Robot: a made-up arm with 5 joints. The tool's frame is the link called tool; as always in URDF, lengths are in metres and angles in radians.
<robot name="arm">
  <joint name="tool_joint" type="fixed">
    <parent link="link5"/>
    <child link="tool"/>
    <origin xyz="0 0 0" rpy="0 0 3.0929"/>
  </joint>
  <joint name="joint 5" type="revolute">
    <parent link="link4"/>
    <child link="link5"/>
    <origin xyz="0 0.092 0.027" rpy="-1.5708 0 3.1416"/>
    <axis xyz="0 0 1"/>
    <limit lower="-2.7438" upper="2.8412" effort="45" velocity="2.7"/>
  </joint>
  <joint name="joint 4" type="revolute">
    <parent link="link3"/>
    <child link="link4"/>
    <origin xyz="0.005 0.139 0"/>
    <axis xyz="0 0 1"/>
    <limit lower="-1.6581" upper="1.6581" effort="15" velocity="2.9"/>
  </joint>
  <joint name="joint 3" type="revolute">
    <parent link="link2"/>
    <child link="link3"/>
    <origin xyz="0.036 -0.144 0" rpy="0 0 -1.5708"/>
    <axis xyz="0 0 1"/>
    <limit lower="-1.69" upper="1.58" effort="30" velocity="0.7"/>
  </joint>
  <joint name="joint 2" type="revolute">
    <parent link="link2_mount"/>
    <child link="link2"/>
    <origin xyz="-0.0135 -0.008 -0.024" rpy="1.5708 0 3.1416"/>
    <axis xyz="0 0 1"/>
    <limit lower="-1.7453" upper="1.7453" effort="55" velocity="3.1"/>
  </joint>
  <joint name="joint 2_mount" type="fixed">
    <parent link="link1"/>
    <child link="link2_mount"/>
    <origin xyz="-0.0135 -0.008 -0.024"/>
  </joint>
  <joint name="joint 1" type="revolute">
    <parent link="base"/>
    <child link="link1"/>
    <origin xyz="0.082 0 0.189" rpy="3.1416 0 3.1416"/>
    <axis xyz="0 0 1"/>
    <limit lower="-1.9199" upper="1.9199" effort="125" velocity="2.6"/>
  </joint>
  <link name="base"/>
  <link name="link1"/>
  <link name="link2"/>
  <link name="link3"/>
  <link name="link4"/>
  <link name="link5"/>
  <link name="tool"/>
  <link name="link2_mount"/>
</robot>
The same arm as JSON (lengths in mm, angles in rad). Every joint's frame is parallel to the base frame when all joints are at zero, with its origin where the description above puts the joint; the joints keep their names.
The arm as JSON. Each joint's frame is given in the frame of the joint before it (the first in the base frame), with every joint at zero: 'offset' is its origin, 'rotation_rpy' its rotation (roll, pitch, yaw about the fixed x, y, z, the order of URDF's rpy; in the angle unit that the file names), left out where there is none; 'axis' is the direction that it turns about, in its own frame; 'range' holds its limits. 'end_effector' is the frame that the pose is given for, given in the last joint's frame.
{"length_unit": "mm", "angle_unit": "rad", "chain": [{"id": "joint 1", "offset": [82.0, 0.0, 189.0], "axis": [0.0, 0.0, -1.0], "range": [-1.9199, 1.9199]}, {"id": "joint 2", "offset": [27.0, -16.0, 48.0], "axis": [0.0, 1.0, 0.0], "range": [-1.7453, 1.7453]}, {"id": "joint 3", "offset": [36.0, 0.0, 144.0], "axis": [0.0, 1.0, 0.0], "range": [-1.69, 1.58]}, {"id": "joint 4", "offset": [139.0, 0.0, 5.0], "axis": [0.0, 1.0, 0.0], "range": [-1.6581, 1.6581]}, {"id": "joint 5", "offset": [92.0, 27.0, 0.0], "axis": [-1.0, 0.0, 0.0], "range": [-2.7438, 2.8412]}], "end_effector": {"offset": [0.0, 0.0, 0.0], "rotation_rpy": [1.5707, -1.5221, -1.5707]}}
